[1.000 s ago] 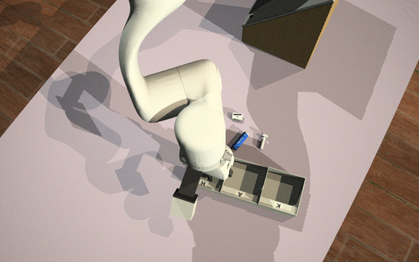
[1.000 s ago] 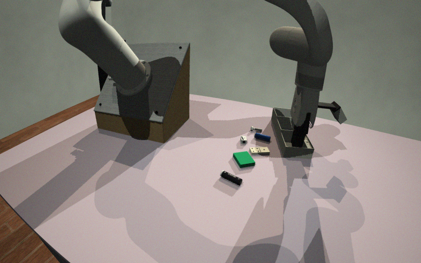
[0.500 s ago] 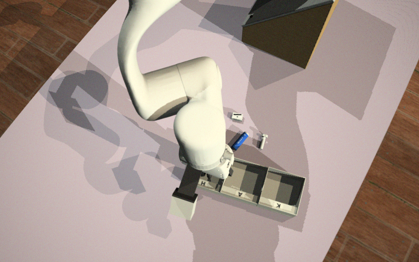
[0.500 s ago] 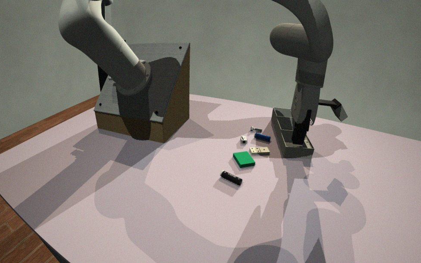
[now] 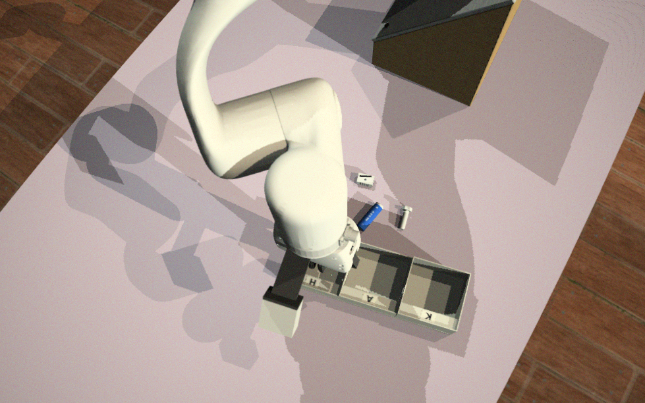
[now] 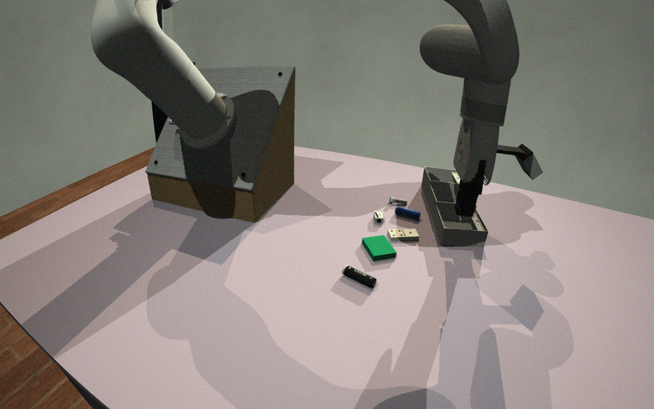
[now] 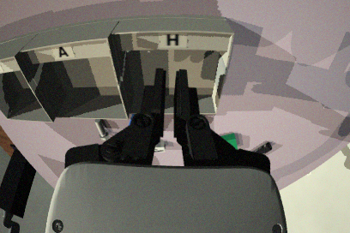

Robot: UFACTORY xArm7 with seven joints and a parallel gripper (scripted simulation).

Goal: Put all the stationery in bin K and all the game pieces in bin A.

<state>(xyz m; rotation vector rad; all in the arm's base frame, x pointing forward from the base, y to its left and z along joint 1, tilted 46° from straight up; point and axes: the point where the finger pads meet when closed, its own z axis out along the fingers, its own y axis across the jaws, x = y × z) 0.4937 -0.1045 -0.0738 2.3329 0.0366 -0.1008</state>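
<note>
The three-part bin row is 80 mm to the left of my hand, 40 mm below it and 10 mm behind it. Also, from my hand: domino 110 mm behind, 60 mm below, 40 mm to the right; blue battery 100 mm behind, 50 mm below, 40 mm to the left; bolt 130 mm behind, 80 mm to the left, 50 mm below.
</note>
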